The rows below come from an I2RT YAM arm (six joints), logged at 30 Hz.
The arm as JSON. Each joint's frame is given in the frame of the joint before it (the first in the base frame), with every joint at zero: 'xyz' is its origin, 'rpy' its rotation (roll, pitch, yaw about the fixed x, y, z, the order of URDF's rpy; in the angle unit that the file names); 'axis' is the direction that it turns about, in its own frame. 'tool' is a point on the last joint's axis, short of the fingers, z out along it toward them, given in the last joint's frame.
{
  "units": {
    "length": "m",
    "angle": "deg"
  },
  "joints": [
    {
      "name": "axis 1",
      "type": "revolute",
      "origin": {
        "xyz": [
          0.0,
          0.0,
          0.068
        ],
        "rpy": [
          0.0,
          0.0,
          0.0
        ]
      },
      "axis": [
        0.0,
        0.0,
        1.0
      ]
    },
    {
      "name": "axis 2",
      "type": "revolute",
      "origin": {
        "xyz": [
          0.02,
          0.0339,
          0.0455
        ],
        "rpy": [
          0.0,
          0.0,
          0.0
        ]
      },
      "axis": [
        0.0,
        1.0,
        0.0
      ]
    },
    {
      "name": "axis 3",
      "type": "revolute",
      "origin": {
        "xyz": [
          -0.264,
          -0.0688,
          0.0
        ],
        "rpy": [
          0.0,
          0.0,
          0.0
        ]
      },
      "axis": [
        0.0,
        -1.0,
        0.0
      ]
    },
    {
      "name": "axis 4",
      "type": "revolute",
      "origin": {
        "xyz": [
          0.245,
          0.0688,
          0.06
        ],
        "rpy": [
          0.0,
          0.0,
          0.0
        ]
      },
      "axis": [
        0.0,
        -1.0,
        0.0
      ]
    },
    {
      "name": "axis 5",
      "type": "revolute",
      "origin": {
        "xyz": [
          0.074,
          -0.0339,
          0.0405
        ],
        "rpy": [
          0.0,
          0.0,
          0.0
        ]
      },
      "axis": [
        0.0,
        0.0,
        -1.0
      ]
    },
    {
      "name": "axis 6",
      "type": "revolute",
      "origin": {
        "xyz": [
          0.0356,
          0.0,
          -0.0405
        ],
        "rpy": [
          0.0,
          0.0,
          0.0
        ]
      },
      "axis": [
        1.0,
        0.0,
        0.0
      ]
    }
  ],
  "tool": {
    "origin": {
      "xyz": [
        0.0,
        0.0,
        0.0
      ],
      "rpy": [
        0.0,
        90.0,
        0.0
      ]
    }
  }
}
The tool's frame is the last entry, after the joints.
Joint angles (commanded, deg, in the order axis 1, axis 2, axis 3, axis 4, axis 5, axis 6), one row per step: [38.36, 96.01, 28.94, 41.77, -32.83, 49.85]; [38.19, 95.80, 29.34, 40.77, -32.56, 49.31]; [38.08, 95.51, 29.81, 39.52, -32.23, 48.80]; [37.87, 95.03, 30.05, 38.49, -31.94, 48.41]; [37.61, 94.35, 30.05, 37.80, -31.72, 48.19]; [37.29, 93.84, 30.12, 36.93, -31.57, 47.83]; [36.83, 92.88, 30.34, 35.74, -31.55, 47.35]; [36.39, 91.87, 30.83, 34.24, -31.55, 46.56]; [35.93, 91.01, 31.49, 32.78, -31.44, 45.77]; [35.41, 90.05, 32.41, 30.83, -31.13, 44.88]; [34.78, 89.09, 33.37, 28.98, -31.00, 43.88]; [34.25, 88.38, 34.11, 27.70, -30.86, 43.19]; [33.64, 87.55, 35.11, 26.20, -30.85, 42.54]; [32.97, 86.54, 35.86, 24.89, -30.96, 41.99]
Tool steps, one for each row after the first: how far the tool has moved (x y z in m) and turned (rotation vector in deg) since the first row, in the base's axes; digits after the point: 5 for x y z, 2 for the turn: [0.00142, -0.00016, 0.00104, -0.47, -0.25, -0.22]; [0.00272, -0.00009, 0.00237, -1.03, -0.41, -0.44]; [0.00362, -0.00094, 0.00399, -1.42, -0.59, -0.76]; [0.00399, -0.00249, 0.00609, -1.57, -0.83, -1.14]; [0.00466, -0.00414, 0.00740, -1.90, -0.95, -1.45]; [0.00582, -0.00622, 0.01102, -2.05, -1.37, -1.75]; [0.00749, -0.00779, 0.01563, -2.28, -2.06, -1.90]; [0.00982, -0.00907, 0.02041, -2.52, -2.83, -2.16]; [0.01278, -0.01044, 0.02616, -2.95, -3.62, -2.62]; [0.01603, -0.01222, 0.03242, -3.28, -4.57, -3.00]; [0.01868, -0.01382, 0.03740, -3.46, -5.33, -3.40]; [0.02194, -0.01547, 0.04401, -3.51, -6.15, -3.79]; [0.02437, -0.01800, 0.05065, -3.41, -6.96, -4.19]
